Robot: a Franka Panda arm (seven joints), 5 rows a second.
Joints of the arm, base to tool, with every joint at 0 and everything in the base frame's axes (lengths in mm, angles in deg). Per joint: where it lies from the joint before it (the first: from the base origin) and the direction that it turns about. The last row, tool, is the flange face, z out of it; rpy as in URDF.
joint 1: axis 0 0 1 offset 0 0 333
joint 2: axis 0 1 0 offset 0 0 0
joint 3: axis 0 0 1 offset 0 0 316
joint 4: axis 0 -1 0 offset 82.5 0 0
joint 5: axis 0 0 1 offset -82.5 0 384
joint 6: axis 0 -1 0 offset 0 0 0
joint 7: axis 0 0 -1 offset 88 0 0
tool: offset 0 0 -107 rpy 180 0 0
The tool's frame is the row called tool.
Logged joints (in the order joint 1, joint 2, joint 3, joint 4, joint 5, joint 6, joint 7), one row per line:
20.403, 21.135, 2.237, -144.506, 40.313, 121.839, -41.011
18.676, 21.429, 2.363, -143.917, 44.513, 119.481, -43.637
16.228, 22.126, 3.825, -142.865, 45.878, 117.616, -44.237
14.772, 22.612, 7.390, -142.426, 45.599, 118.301, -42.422
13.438, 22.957, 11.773, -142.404, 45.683, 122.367, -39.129
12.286, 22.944, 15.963, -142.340, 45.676, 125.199, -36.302
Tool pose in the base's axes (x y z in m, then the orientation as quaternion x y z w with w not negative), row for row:
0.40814, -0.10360, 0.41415, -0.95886, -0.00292, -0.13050, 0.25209
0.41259, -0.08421, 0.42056, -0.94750, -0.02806, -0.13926, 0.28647
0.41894, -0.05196, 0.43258, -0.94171, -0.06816, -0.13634, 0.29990
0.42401, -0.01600, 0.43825, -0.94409, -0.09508, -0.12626, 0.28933
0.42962, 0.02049, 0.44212, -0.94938, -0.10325, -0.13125, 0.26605
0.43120, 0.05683, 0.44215, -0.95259, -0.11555, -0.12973, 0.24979
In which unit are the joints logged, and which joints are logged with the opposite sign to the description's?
The joints are logged in degrees. Opposite sign: joint 1, joint 2.
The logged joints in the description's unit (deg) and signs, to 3 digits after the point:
-20.403, -21.135, 2.237, -144.506, 40.313, 121.839, -41.011
-18.676, -21.429, 2.363, -143.917, 44.513, 119.481, -43.637
-16.228, -22.126, 3.825, -142.865, 45.878, 117.616, -44.237
-14.772, -22.612, 7.390, -142.426, 45.599, 118.301, -42.422
-13.438, -22.957, 11.773, -142.404, 45.683, 122.367, -39.129
-12.286, -22.944, 15.963, -142.340, 45.676, 125.199, -36.302

